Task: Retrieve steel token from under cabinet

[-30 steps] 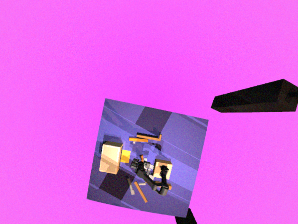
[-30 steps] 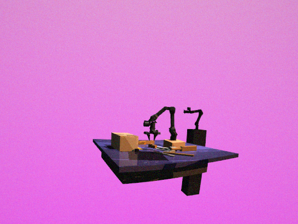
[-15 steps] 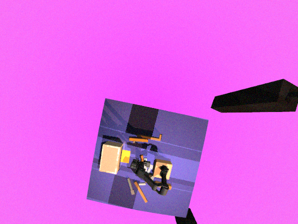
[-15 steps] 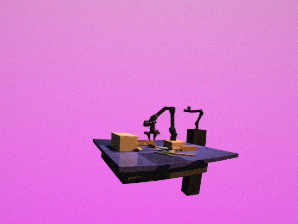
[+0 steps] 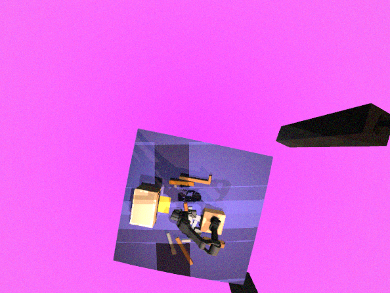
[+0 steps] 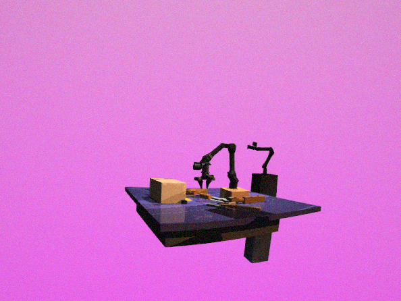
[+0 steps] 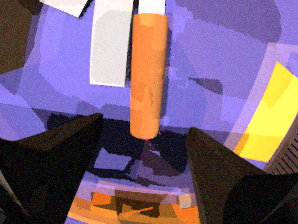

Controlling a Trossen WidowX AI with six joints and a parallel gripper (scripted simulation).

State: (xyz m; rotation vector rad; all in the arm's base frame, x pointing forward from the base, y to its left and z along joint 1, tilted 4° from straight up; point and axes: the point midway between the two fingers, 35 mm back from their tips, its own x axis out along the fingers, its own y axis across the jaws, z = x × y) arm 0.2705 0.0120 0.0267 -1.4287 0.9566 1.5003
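Right now my gripper tip is 7 cm past the grey bar, 6 cm to the right of it and 7 cm above it. From my gripper tip the other things lie so: small white piece: 13 cm behind, 30 cm to the left, 7 cm below; orange block: 29 cm behind, 23 cm to the left, 6 cm below; orange bar: 12 cm ahead, 19 cm to the right, 6 cm below.
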